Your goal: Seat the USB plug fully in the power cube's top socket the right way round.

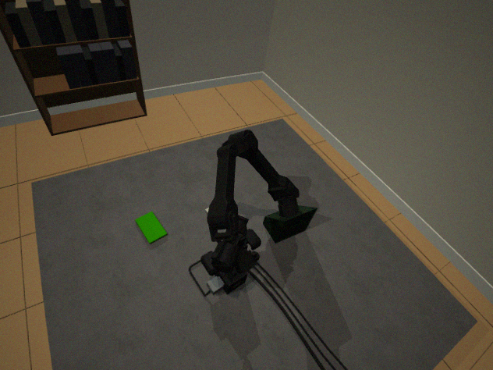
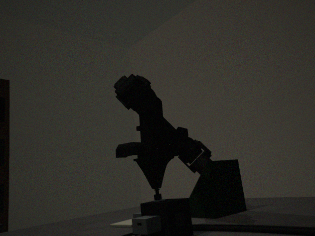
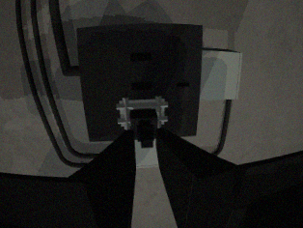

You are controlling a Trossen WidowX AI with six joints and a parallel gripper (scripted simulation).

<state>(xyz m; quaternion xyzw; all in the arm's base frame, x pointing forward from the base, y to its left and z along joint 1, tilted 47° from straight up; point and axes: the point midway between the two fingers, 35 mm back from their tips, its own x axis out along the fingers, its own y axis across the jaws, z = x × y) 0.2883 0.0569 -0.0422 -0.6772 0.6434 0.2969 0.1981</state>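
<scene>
Now: gripper tip 1 cm above the dark USB plug. From my gripper tip the other things lie so: green flat block 29 cm to the right, 18 cm ahead, 10 cm below; white flat tile 25 cm to the right, 10 cm below, 9 cm behind.
</scene>
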